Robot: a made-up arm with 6 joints. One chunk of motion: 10 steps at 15 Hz.
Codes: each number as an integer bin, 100 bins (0 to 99) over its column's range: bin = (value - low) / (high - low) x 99, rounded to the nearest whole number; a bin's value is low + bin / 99 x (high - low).
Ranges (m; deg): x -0.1..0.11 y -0.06..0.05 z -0.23..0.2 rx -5..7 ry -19..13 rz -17..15
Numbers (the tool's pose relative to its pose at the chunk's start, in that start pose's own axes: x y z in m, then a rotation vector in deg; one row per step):
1: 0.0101 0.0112 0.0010 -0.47 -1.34 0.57
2: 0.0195 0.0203 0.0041 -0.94 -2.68 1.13
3: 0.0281 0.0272 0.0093 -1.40 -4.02 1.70
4: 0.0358 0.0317 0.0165 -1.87 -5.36 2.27
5: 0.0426 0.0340 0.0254 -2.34 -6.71 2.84
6: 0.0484 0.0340 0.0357 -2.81 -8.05 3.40
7: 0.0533 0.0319 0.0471 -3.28 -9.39 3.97
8: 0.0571 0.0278 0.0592 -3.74 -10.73 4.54
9: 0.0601 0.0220 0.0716 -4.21 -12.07 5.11
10: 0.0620 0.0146 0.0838 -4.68 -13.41 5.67
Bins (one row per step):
1: 52 64 53 37 55 54
2: 56 72 54 33 50 56
3: 60 78 55 30 46 58
4: 64 83 57 26 42 60
5: 67 85 59 22 38 61
6: 70 85 61 18 34 63
7: 72 83 64 14 30 65
8: 74 79 67 10 26 67
9: 75 74 69 7 21 68
10: 76 67 72 3 17 70

